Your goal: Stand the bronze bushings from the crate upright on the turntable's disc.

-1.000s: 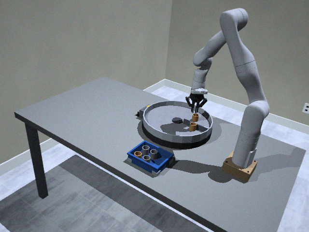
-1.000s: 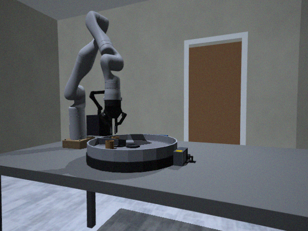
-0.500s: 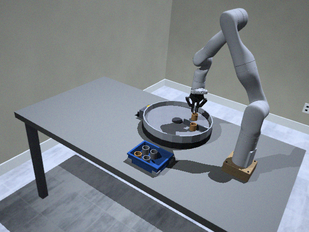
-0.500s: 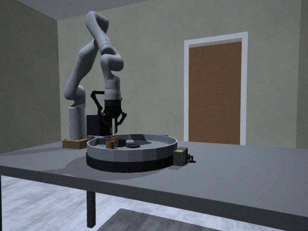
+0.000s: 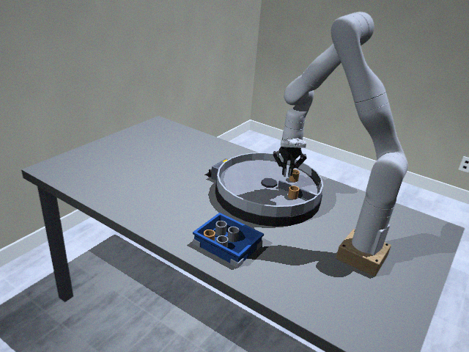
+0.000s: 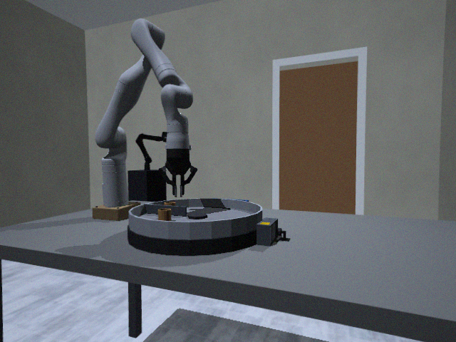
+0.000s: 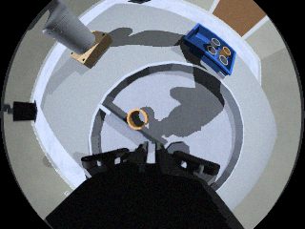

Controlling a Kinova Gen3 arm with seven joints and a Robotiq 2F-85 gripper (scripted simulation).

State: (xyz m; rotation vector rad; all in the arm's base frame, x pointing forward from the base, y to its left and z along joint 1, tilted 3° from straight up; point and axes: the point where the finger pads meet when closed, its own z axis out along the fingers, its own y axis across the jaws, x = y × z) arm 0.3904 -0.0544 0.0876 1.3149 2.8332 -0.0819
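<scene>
My gripper is now 80 mm above the turntable disc, 70 mm short of it and 10 mm to the right of it.
</scene>
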